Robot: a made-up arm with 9 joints. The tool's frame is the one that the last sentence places.
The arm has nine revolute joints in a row. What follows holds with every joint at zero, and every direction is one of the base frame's. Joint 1 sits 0.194 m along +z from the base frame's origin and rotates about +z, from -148.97 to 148.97 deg. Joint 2 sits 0.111 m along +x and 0.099 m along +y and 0.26 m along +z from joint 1 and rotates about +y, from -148.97 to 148.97 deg. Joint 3 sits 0.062 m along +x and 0.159 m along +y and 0.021 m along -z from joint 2 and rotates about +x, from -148.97 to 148.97 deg. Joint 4 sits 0.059 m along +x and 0.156 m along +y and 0.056 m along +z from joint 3 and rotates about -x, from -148.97 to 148.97 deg. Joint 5 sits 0.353 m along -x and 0.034 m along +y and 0.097 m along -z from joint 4 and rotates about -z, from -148.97 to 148.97 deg. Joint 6 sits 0.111 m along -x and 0.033 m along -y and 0.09 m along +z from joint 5 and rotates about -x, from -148.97 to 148.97 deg. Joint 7 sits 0.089 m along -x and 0.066 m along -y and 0.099 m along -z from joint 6 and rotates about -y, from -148.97 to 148.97 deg. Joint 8 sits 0.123 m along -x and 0.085 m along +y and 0.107 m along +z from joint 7 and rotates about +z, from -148.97 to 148.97 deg. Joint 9 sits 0.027 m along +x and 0.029 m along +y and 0.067 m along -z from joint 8 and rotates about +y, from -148.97 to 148.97 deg. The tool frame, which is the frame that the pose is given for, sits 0.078 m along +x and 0.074 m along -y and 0.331 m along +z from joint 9; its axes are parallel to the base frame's.
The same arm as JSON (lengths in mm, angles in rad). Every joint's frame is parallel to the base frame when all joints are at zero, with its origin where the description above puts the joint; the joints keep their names.
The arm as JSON. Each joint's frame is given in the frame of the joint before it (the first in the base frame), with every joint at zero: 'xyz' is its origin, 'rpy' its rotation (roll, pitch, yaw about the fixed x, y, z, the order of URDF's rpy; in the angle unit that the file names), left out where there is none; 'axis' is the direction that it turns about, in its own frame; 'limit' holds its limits. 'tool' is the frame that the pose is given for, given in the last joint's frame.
{"units": {"length": "mm", "angle": "rad"}, "joints": [{"name": "joint 1", "type": "revolute", "origin": {"xyz": [0.0, 0.0, 194.0]}, "axis": [0.0, 0.0, 1.0], "limit": {"lower": -2.6, "upper": 2.6}}, {"name": "joint 2", "type": "revolute", "origin": {"xyz": [111.0, 99.0, 260.0]}, "axis": [0.0, 1.0, 0.0], "limit": {"lower": -2.6, "upper": 2.6}}, {"name": "joint 3", "type": "revolute", "origin": {"xyz": [62.0, 159.0, -21.0]}, "axis": [1.0, 0.0, 0.0], "limit": {"lower": -2.6, "upper": 2.6}}, {"name": "joint 4", "type": "revolute", "origin": {"xyz": [59.0, 156.0, 56.0]}, "axis": [-1.0, 0.0, 0.0], "limit": {"lower": -2.6, "upper": 2.6}}, {"name": "joint 5", "type": "revolute", "origin": {"xyz": [-353.0, 34.0, -97.0]}, "axis": [0.0, 0.0, -1.0], "limit": {"lower": -2.6, "upper": 2.6}}, {"name": "joint 6", "type": "revolute", "origin": {"xyz": [-111.0, -33.0, 90.0]}, "axis": [-1.0, 0.0, 0.0], "limit": {"lower": -2.6, "upper": 2.6}}, {"name": "joint 7", "type": "revolute", "origin": {"xyz": [-89.0, -66.0, -99.0]}, "axis": [0.0, -1.0, 0.0], "limit": {"lower": -2.6, "upper": 2.6}}, {"name": "joint 8", "type": "revolute", "origin": {"xyz": [-123.0, 85.0, 107.0]}, "axis": [0.0, 0.0, 1.0], "limit": {"lower": -2.6, "upper": 2.6}}, {"name": "joint 9", "type": "revolute", "origin": {"xyz": [27.0, 29.0, -67.0]}, "axis": [0.0, 1.0, 0.0], "limit": {"lower": -2.6, "upper": 2.6}}], "tool": {"origin": {"xyz": [78.0, -74.0, 331.0]}}}
